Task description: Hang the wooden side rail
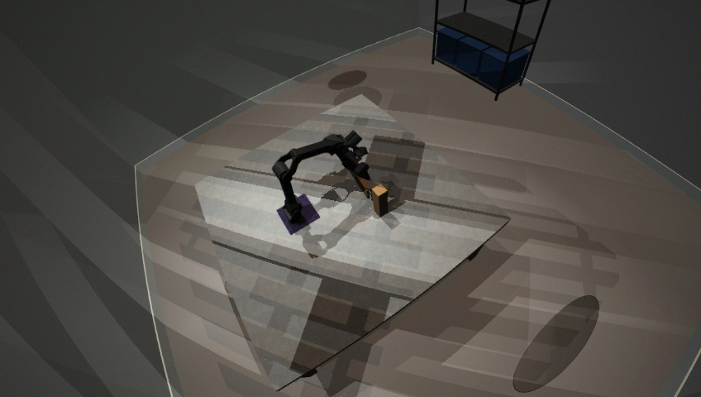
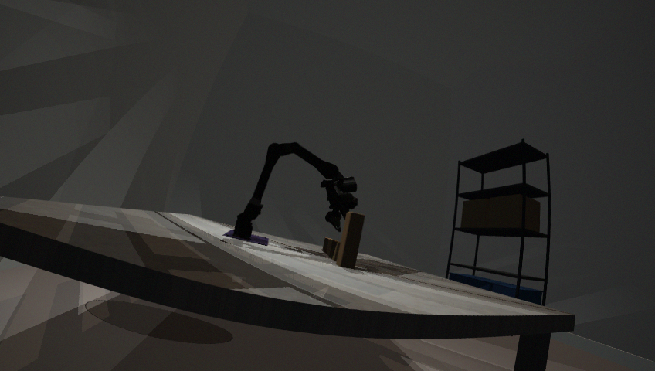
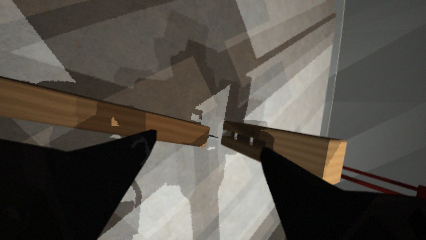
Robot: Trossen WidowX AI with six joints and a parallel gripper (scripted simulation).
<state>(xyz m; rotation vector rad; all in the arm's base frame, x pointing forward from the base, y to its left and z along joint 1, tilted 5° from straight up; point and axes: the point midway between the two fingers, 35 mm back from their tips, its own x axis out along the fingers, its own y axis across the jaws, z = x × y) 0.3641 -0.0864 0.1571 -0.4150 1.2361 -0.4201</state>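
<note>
Now: the wooden headboard post 2 cm behind my gripper tip, 13 cm to the right of it and 5 cm below it.
</note>
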